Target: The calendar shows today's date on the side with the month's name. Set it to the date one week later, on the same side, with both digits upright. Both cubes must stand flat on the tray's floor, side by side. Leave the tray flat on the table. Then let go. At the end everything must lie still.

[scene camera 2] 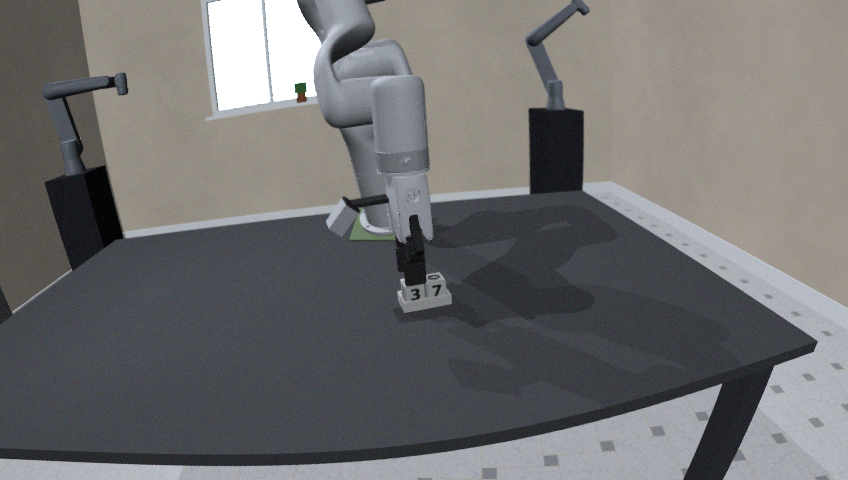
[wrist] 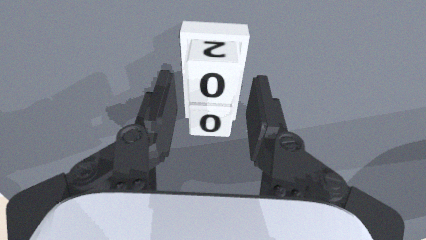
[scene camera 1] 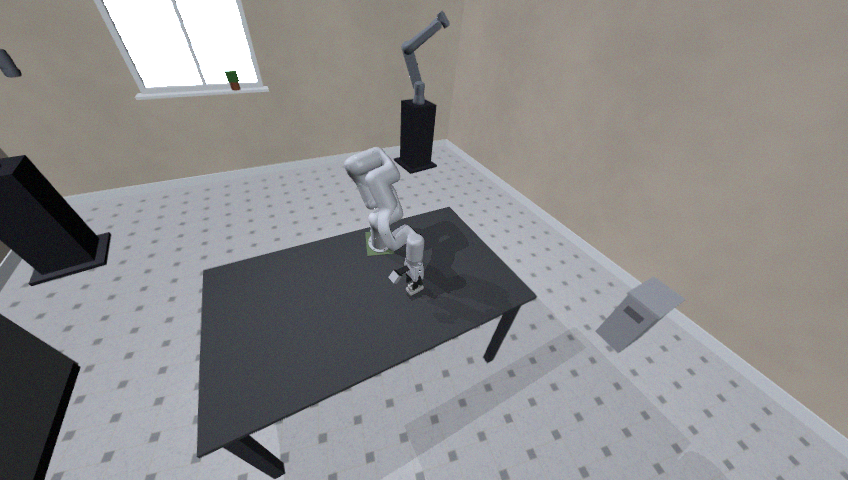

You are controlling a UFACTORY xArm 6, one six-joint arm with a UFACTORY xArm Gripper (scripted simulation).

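There's a white calendar tray [wrist: 190,30] in the picture here.
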